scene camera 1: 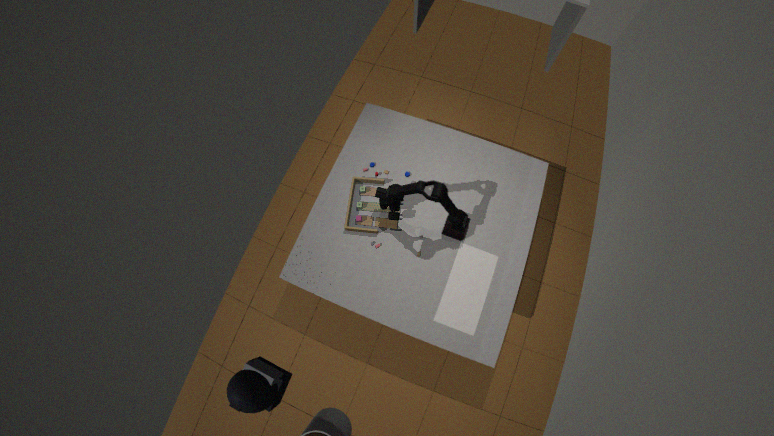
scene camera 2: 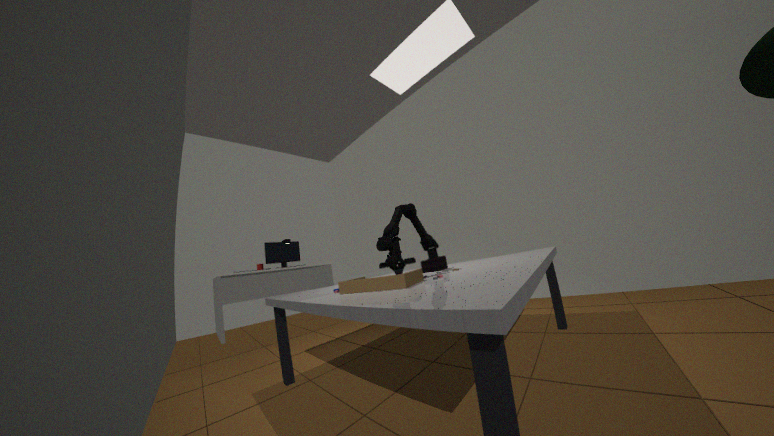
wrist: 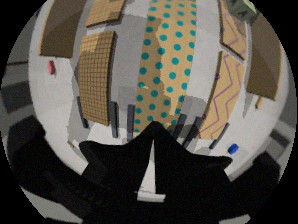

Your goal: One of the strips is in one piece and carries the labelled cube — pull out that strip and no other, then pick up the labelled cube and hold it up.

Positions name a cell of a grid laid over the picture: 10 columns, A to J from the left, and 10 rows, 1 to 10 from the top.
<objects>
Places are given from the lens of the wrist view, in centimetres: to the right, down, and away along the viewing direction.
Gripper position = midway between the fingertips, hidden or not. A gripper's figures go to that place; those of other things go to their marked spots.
my gripper (wrist: F6): 1, 2, 9
strip (wrist: F3): 2, -5, 6
</objects>
